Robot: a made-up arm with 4 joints.
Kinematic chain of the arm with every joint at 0, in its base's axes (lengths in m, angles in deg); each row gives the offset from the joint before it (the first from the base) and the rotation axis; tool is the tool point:
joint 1: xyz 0 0 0.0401 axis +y
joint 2: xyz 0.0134 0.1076 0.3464 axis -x
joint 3: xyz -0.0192 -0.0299 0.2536 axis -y
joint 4: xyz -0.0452 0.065 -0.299 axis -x
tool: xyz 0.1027 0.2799 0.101
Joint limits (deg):
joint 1: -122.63..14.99
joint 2: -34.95..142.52
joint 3: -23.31..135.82
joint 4: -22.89..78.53
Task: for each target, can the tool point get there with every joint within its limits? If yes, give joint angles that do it. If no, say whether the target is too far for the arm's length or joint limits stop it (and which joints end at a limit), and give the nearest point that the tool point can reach.
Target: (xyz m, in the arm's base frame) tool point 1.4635 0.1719 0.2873
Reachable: no: too far | nearest point 0.6979 0.1781 0.5192 | short by 0.800 m
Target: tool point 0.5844 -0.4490 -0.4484
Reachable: no: joint limits stop it (at a limit: joint 1, joint 2) | nearest point 0.4086 -0.0021 -0.0778 | short by 0.607 m
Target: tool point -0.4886 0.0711 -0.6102
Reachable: no: joint limits stop it (at a limit: joint 1, joint 2, joint 3, joint 4) | nearest point -0.6760 0.1074 -0.3682 | short by 0.308 m
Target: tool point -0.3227 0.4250 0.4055
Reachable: yes | joints -68.33 -17.49 31.02 28.43
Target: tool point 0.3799 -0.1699 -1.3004
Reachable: no: too far | nearest point 0.2195 0.2525 -0.3330 | short by 1.068 m
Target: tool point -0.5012 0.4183 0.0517
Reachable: yes | joints -110.45 -19.42 27.45 21.08
